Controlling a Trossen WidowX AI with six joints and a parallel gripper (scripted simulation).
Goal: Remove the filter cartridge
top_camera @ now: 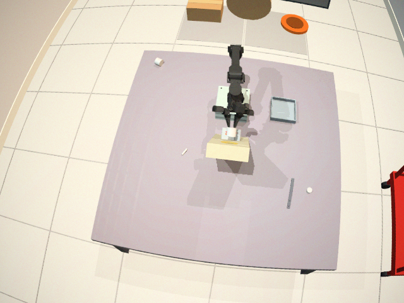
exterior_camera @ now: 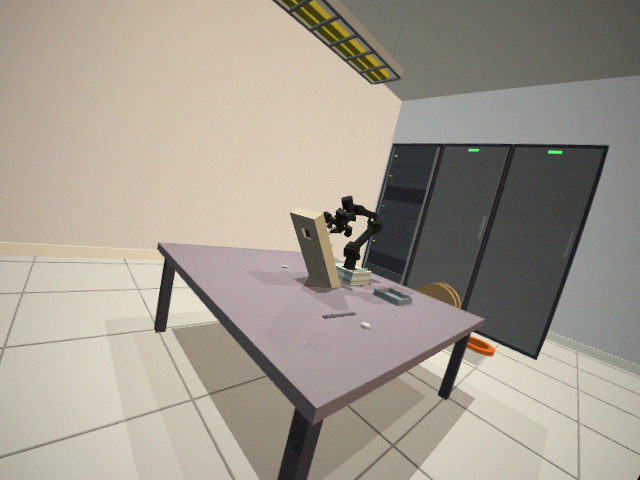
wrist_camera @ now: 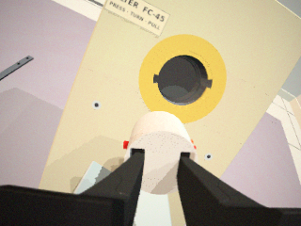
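Right now the round filter cartridge is 1 cm ahead of my gripper tip and 1 cm below it. The rest, counted from my gripper tip: blue-grey tray: 35 cm behind, 25 cm to the left, 26 cm below; small white stick: 3 cm ahead, 24 cm to the right, 27 cm below.
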